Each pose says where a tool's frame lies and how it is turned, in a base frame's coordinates. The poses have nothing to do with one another.
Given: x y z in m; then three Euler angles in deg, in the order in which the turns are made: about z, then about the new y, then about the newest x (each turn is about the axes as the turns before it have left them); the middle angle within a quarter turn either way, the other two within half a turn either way.
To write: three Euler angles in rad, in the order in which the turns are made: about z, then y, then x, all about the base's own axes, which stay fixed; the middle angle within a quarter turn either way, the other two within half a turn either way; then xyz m. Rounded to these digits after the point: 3 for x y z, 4 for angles.
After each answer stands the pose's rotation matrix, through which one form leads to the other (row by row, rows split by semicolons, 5 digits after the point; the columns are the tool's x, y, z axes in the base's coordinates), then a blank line. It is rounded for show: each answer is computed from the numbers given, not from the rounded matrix.
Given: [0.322 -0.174 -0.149 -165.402 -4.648 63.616]
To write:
[-2.9548 -0.1921 -1.1027 0.322 -0.174 -0.149]
-0.96454 0.18225 -0.19093; -0.25121 -0.41174 0.87599; 0.08103 0.89289 0.44292

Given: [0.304 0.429 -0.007 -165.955 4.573 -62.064]
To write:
[-2.9555 0.1791 1.0763 0.304 0.429 -0.007]
-0.96702 0.18203 0.17817; -0.24191 -0.43739 -0.86613; -0.07973 -0.88066 0.46699

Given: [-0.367 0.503 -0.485 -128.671 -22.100 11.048]
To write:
[-2.1906 0.0812 -0.4218 -0.367 0.503 -0.485]
-0.57894 0.81133 0.08111; -0.72338 -0.55698 0.40803; 0.37622 0.17755 0.90936

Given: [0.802 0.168 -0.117 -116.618 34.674 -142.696]
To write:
[2.1555 0.8399 -2.9410 0.802 0.168 -0.117]
-0.36847 -0.55665 0.74456; -0.73524 0.66462 0.13303; -0.56891 -0.49841 -0.65416

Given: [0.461 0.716 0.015 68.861 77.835 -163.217]
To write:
[-1.4750 -0.6521 1.8274 0.461 0.716 0.015]
0.07600 0.79119 -0.60684; 0.19655 -0.60854 -0.76880; -0.97754 -0.06085 -0.20175

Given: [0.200 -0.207 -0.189 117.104 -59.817 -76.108]
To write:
[1.9377 -0.8782 1.3806 0.200 -0.207 -0.189]
-0.22906 -0.59604 -0.76959; 0.44755 0.63760 -0.62703; 0.86442 -0.48806 0.12071

